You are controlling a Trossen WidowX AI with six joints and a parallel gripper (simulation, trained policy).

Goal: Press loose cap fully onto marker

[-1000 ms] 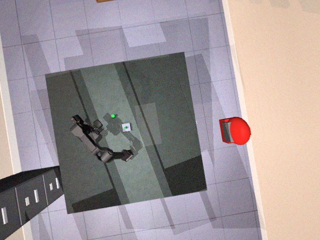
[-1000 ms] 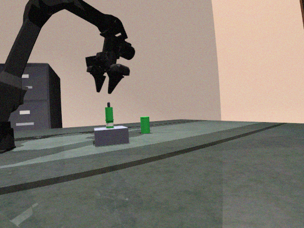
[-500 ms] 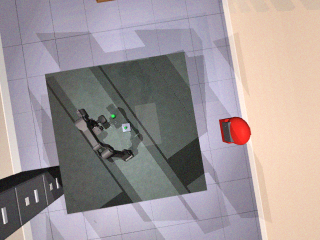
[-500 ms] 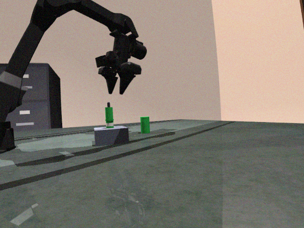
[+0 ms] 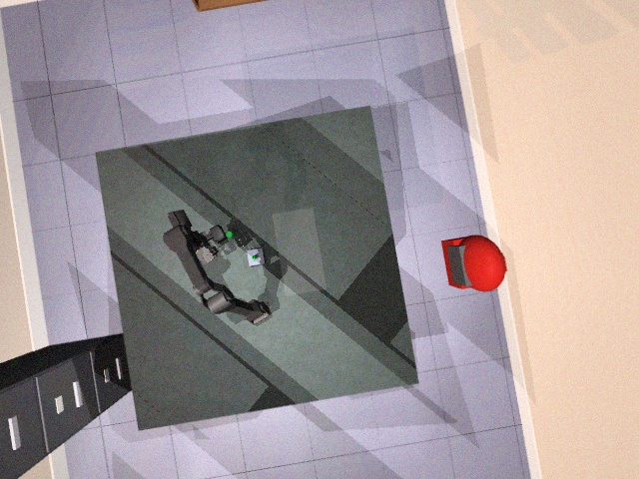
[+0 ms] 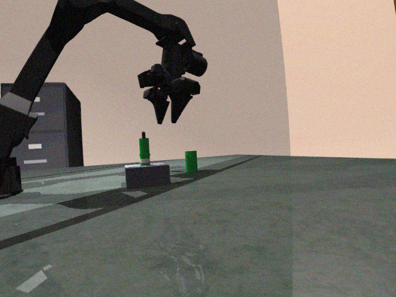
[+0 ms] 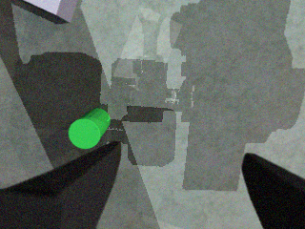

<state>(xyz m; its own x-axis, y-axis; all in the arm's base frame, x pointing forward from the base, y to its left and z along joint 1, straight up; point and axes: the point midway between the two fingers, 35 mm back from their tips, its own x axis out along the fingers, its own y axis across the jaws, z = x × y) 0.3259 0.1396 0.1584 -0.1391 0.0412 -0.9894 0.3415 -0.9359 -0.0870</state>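
The green cap is 4 cm ahead of my gripper tip, 6 cm to the right of it and 10 cm below it. From my gripper tip the other things lie so: grey holder block 8 cm behind, 16 cm to the right, 11 cm below.
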